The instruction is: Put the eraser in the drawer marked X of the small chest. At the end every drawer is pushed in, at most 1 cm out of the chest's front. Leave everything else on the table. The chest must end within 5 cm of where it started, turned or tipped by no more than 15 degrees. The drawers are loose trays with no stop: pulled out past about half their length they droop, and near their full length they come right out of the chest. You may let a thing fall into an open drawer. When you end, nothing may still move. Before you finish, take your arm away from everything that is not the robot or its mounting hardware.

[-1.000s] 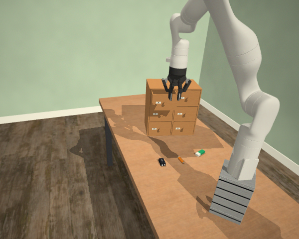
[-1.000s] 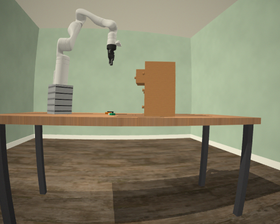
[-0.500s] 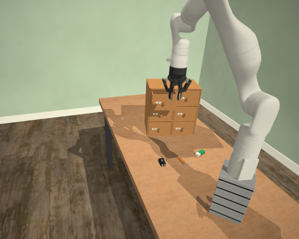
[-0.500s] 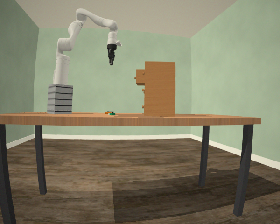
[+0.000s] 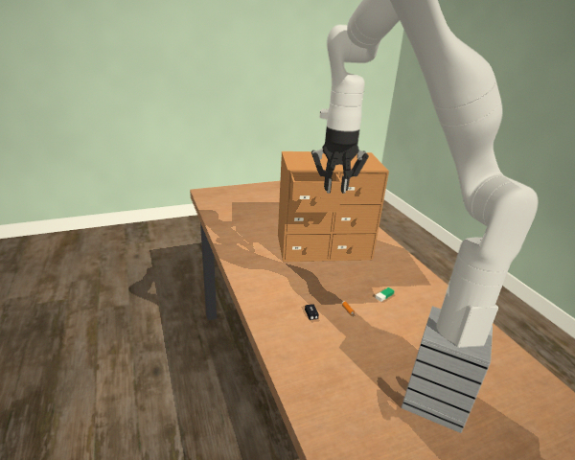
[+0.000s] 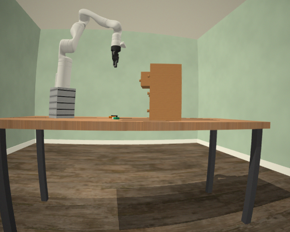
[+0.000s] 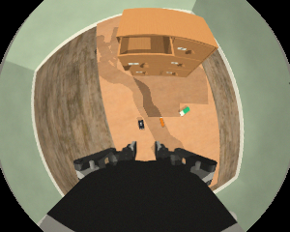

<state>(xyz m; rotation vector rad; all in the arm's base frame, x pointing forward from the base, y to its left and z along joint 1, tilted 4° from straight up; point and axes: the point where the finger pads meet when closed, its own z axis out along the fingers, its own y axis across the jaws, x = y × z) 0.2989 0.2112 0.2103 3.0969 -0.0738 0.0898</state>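
My gripper is now 6 cm short of the white eraser, 21 cm to the left of it and 39 cm above it. From my hand the other things lie so: black block: 1 cm behind, 3 cm to the left, 39 cm below; orange pencil stub: 1 cm ahead, 8 cm to the right, 39 cm below.
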